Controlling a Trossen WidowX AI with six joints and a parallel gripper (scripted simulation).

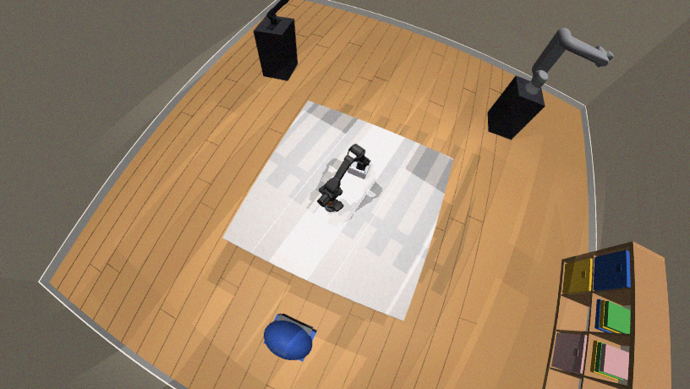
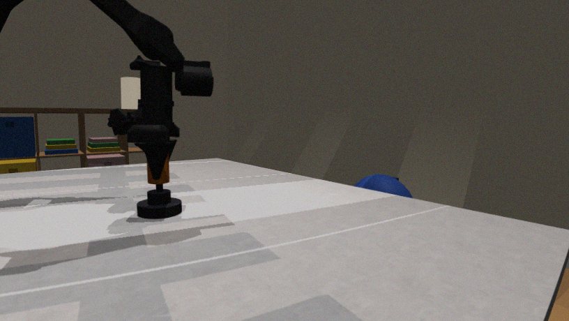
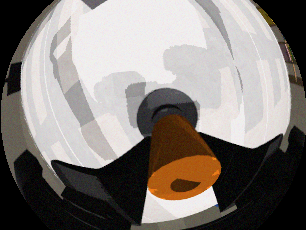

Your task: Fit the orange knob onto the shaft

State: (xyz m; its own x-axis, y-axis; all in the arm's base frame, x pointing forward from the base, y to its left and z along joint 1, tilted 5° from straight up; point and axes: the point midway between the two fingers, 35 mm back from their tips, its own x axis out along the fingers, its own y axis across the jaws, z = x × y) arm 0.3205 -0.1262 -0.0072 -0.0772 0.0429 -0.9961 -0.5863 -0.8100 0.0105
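Now: the orange knob 20 mm above my gripper tip. From my gripper tip the other things lie so: dark pedestal (40 mm below).
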